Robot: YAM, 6 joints.
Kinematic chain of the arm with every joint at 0, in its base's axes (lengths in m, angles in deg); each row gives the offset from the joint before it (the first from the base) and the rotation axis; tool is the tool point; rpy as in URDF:
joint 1: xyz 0 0 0.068 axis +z
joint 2: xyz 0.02 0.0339 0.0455 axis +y
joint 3: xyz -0.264 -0.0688 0 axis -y
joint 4: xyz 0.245 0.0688 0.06 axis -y
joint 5: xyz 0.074 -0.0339 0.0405 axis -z
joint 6: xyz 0.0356 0 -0.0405 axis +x
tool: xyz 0 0 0 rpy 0 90 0
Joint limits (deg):
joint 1: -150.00..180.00
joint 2: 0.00..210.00
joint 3: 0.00..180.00
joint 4: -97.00..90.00
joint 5: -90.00..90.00
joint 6: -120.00..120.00
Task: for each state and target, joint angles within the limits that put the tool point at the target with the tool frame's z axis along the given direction. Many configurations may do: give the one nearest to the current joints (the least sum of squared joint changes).
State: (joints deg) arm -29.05 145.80 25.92 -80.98 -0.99 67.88
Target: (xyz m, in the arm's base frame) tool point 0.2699 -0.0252 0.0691 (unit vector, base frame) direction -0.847 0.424 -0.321
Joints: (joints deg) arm -7.65 135.75 72.34 -96.88 -17.91 67.88
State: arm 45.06 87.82 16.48 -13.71 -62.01 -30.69
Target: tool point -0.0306 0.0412 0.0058 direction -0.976 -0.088 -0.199
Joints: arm 84.66 138.89 5.43 1.57 -74.49 -30.69
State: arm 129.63 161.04 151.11 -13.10 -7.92 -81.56
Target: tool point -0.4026 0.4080 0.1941 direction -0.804 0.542 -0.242
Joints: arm 133.89 140.26 112.44 13.50 -11.76 -81.56
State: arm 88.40 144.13 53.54 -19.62 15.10 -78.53
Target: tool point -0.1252 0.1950 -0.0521 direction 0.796 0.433 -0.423
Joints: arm 130.53 141.05 46.65 -19.58 62.42 -78.53
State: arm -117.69 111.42 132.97 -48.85 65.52 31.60
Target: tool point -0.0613 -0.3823 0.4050 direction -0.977 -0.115 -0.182
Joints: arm -94.01 106.20 114.96 -53.59 75.05 31.60
